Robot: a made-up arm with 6 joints.
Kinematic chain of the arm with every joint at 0, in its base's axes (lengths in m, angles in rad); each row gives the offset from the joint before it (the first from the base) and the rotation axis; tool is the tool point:
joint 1: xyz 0 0 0.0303 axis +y
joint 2: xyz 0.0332 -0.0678 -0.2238 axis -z
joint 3: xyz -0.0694 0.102 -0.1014 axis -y
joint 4: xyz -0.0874 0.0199 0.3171 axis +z
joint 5: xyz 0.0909 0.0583 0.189 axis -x
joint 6: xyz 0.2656 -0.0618 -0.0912 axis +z
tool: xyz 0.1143 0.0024 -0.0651
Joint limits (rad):
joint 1: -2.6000..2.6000
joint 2: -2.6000..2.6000
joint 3: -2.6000..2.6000
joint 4: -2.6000..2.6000
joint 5: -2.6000..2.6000
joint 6: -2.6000..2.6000
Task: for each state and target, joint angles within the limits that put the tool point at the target. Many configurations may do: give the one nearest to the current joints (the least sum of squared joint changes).
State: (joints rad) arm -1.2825 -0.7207 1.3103 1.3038 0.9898 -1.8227
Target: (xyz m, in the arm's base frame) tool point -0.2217 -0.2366 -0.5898
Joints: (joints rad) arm -1.1869 -0.8279 1.3237 1.2888 1.0542 -1.8123
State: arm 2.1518 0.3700 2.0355 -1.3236 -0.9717 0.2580
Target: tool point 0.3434 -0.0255 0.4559
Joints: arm 2.4946 0.4484 1.7921 -1.0859 -1.0392 0.2877
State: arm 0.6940 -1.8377 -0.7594 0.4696 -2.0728 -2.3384
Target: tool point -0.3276 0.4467 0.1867
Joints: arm 0.8076 -1.3549 -1.0273 0.3433 -2.4087 -2.3001
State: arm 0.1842 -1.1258 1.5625 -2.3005 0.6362 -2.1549
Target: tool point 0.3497 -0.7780 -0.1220
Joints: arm -0.4166 -1.7544 0.9314 -2.0018 1.0124 -2.0151
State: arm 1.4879 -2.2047 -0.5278 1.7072 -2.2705 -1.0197
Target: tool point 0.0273 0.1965 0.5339
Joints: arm 1.1941 -1.5436 -1.2494 1.6636 -2.2395 -1.1579
